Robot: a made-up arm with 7 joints. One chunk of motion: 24 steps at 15 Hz.
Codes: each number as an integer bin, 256 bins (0 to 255) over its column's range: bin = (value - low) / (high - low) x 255, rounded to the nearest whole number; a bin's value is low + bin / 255 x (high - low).
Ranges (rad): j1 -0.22..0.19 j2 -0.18..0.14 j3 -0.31..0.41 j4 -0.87..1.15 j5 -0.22..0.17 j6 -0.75..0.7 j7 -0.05..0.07
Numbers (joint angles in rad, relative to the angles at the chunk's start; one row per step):
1: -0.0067 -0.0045 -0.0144 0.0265 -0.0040 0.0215 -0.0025
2: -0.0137 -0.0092 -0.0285 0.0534 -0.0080 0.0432 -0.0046
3: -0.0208 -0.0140 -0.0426 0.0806 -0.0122 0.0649 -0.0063
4: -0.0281 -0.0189 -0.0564 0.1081 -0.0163 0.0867 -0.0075
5: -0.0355 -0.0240 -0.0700 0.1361 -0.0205 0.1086 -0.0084
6: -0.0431 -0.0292 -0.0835 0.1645 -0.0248 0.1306 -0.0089
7: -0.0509 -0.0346 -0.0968 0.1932 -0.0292 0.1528 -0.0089
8: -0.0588 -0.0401 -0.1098 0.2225 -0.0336 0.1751 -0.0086
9: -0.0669 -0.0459 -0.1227 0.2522 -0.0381 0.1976 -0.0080
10: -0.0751 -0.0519 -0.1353 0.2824 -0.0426 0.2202 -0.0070
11: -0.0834 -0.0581 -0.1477 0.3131 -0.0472 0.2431 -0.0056
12: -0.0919 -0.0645 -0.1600 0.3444 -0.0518 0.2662 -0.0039
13: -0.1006 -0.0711 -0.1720 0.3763 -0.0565 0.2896 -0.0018
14: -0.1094 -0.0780 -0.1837 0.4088 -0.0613 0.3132 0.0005
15: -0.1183 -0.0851 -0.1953 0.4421 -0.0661 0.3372 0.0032
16: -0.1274 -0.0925 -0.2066 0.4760 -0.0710 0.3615 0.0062
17: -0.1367 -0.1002 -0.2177 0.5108 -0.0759 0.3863 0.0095
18: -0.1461 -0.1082 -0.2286 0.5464 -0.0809 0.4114 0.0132
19: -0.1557 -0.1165 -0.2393 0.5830 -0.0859 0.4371 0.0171
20: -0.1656 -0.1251 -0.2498 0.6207 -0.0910 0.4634 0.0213
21: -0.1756 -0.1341 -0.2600 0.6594 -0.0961 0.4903 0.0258
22: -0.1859 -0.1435 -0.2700 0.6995 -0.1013 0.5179 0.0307
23: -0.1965 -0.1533 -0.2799 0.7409 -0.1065 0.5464 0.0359
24: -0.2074 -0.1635 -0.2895 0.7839 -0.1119 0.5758 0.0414
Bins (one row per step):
1: 133 140 105 113 141 136 101
2: 128 136 100 117 139 139 96
3: 124 132 95 120 136 143 93
4: 119 128 90 123 133 147 90
5: 115 124 85 127 130 151 88
6: 110 120 80 131 128 155 87
7: 105 116 76 134 125 159 87
8: 100 111 71 138 122 163 88
9: 95 107 66 142 119 167 89
10: 90 102 62 145 116 171 91
11: 85 97 57 149 113 175 94
12: 80 92 53 153 110 179 98
13: 74 87 49 157 107 183 102
14: 69 81 45 161 104 187 107
15: 63 76 41 166 101 191 113
16: 58 70 37 170 97 195 119
17: 52 64 33 174 94 200 126
18: 46 57 29 179 91 204 134
19: 40 51 25 183 88 209 143
20: 34 44 21 188 84 213 152
21: 28 37 18 193 81 218 161
22: 21 29 14 198 78 223 171
23: 15 21 11 203 74 228 183
24: 8 13 7 209 71 233 194

